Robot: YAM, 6 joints.
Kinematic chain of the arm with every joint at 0, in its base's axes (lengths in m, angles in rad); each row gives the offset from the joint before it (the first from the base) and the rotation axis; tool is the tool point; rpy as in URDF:
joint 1: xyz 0 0 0.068 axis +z
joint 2: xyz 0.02 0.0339 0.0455 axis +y
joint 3: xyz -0.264 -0.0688 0 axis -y
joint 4: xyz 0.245 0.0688 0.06 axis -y
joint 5: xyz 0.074 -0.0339 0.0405 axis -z
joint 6: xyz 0.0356 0 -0.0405 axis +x
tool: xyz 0 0 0 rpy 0 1.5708 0
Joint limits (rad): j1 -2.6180..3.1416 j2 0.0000..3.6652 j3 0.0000..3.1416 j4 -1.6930..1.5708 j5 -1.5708..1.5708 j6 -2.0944..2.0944
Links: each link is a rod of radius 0.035 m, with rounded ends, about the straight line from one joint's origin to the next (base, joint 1, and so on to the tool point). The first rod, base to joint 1, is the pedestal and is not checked.
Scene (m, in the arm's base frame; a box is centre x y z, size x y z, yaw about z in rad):
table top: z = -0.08
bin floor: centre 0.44 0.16 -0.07 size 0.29 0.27 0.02 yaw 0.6
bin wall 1: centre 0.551 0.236 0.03 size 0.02 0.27 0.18 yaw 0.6
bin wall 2: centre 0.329 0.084 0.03 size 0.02 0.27 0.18 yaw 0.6
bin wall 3: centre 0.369 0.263 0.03 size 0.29 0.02 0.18 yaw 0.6
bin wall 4: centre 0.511 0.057 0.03 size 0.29 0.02 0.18 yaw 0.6
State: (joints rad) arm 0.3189 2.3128 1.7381 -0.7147 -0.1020 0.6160
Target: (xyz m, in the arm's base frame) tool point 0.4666 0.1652 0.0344
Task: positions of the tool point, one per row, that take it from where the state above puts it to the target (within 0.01 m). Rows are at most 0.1 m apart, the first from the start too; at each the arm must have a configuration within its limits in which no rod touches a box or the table.
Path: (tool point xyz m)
1: 0.4666 0.1652 0.0344

